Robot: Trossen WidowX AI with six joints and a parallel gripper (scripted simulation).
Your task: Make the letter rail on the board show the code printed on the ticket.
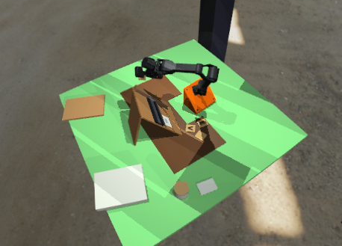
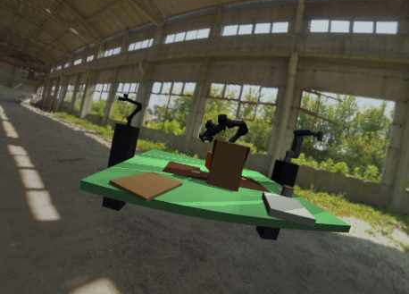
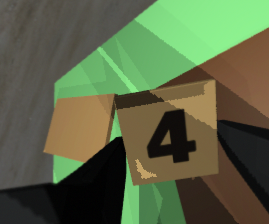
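The white ticket lies 280 mm to the left of my gripper tip, 160 mm below it and 10 mm behind it. From my gripper tip the other things lie so: brown mat (260 mm below, 180 mm to the left, 110 mm behind); white slab (490 mm to the left, 400 mm ahead, 240 mm below); tan flat panel (410 mm ahead, 260 mm below, 200 mm to the right).
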